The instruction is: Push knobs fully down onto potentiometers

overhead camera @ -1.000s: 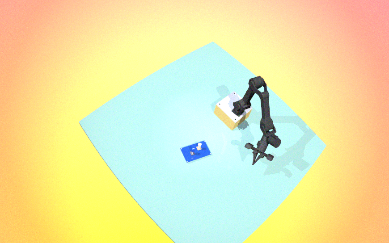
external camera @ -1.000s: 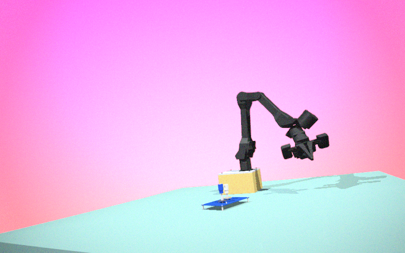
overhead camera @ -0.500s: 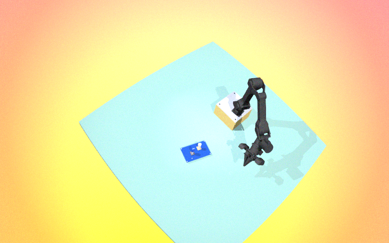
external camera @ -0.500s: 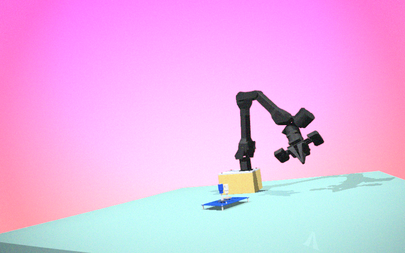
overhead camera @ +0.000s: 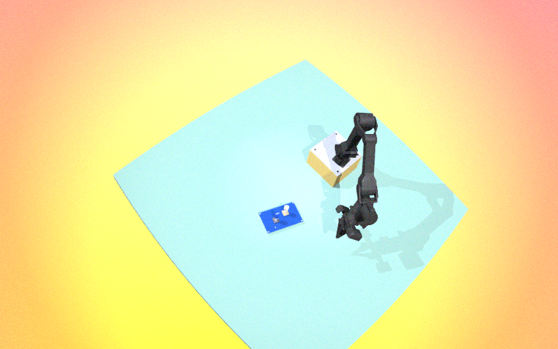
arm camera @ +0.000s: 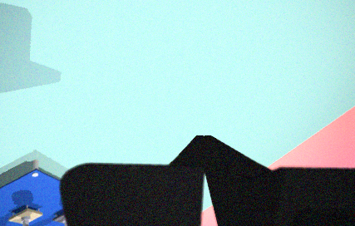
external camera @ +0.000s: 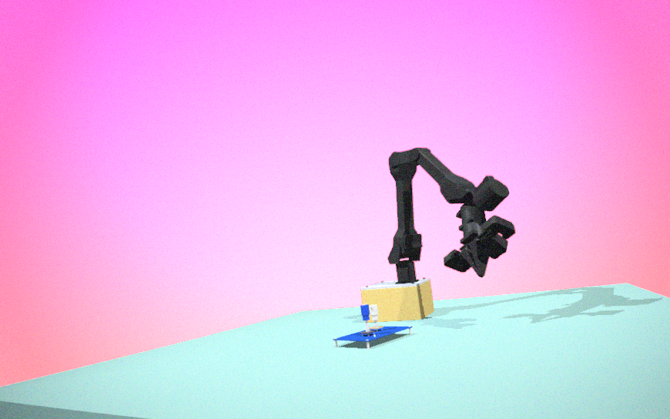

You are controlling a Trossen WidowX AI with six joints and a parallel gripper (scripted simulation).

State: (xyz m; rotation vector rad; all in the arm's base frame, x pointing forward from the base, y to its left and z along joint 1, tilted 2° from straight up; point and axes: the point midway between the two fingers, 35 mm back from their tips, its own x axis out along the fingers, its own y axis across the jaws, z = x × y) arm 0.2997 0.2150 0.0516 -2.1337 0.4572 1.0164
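Now: gripper tip 10 mm short of the white knob, 240 mm to the left of it and 50 mm above it. From my gripper tip the other things lie so: blue knob: 60 mm ahead, 250 mm to the right, 40 mm below.
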